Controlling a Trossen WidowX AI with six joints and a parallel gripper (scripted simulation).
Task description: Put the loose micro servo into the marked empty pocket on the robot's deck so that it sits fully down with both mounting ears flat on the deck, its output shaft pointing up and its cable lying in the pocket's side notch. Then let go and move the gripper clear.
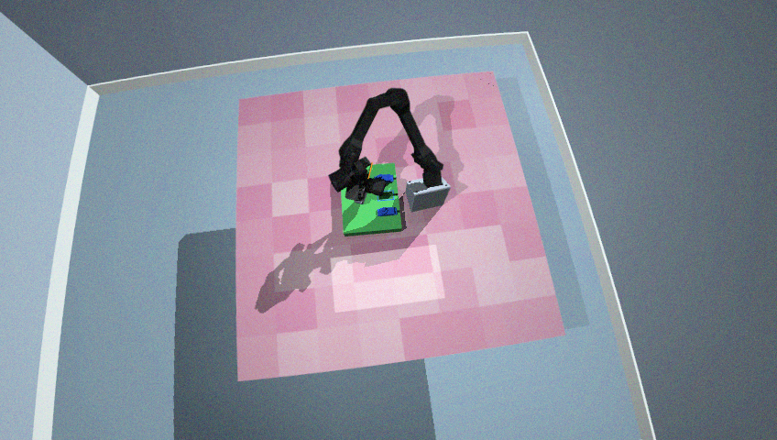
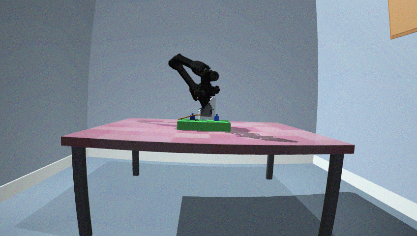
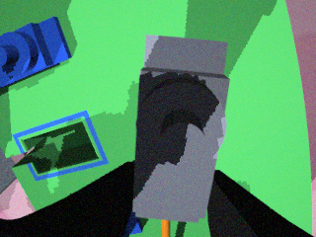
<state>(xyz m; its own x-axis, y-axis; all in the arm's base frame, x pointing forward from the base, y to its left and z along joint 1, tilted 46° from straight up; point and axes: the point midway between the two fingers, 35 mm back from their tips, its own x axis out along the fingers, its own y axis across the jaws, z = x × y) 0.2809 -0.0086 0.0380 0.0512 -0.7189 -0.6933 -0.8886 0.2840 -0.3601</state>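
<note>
My gripper tip is now 100 mm above the green deck and 10 mm short of it.
</note>
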